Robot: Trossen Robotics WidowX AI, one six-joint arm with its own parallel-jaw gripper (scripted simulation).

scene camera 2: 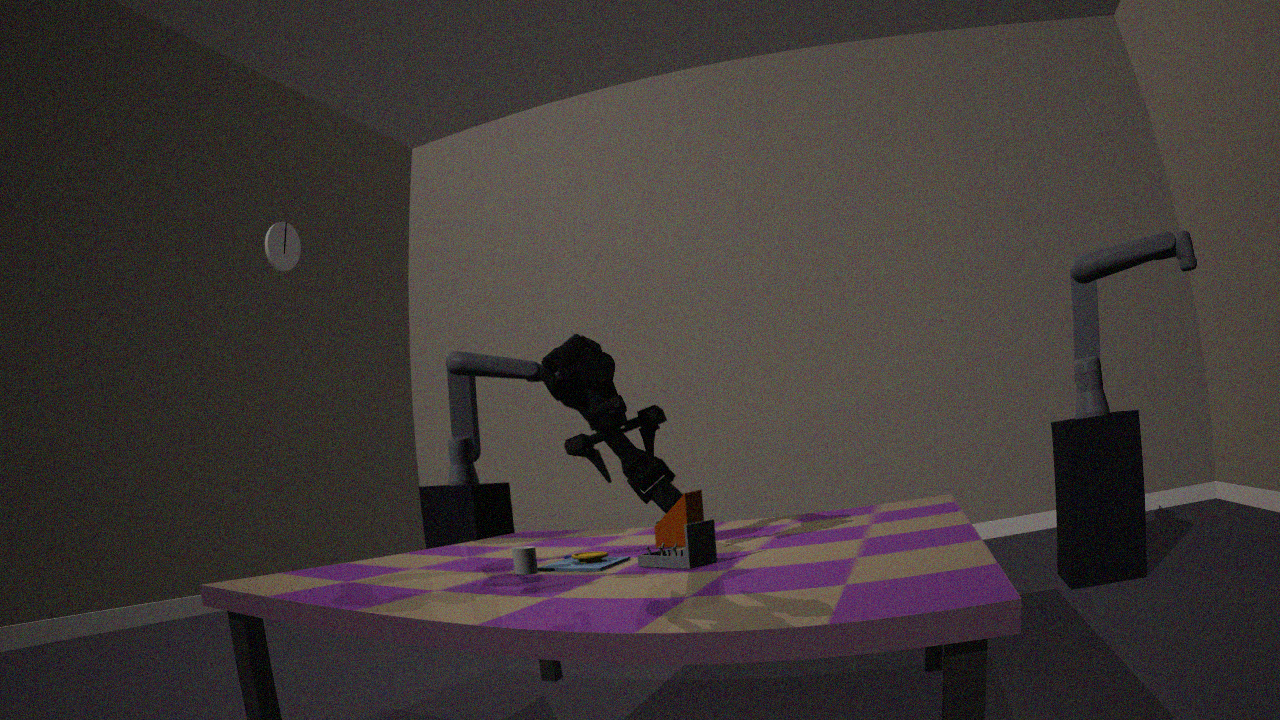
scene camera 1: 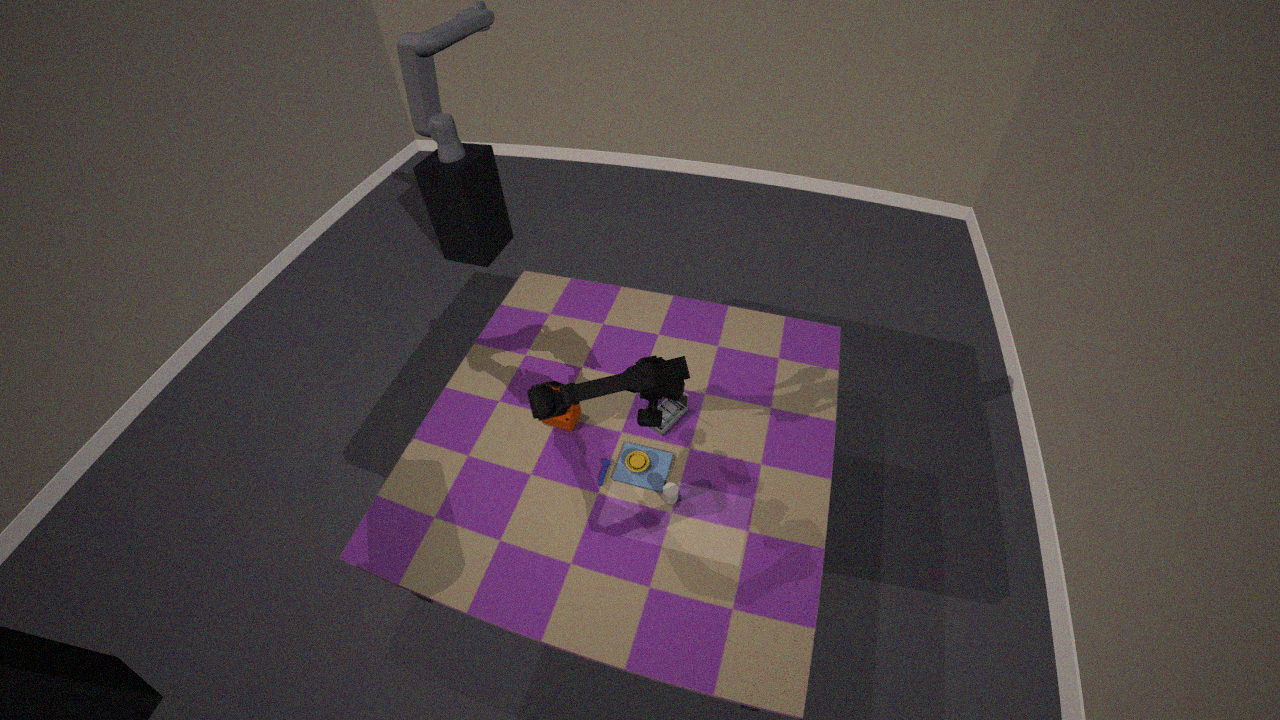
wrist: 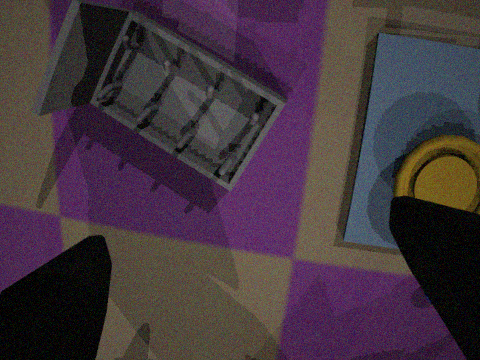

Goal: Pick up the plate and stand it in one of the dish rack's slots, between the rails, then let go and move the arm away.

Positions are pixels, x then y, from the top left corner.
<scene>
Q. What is the gripper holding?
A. Nothing.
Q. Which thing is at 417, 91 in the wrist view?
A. A blue mat.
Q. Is the gripper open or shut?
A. Open.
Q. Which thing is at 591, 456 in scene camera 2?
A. The gripper.
</scene>
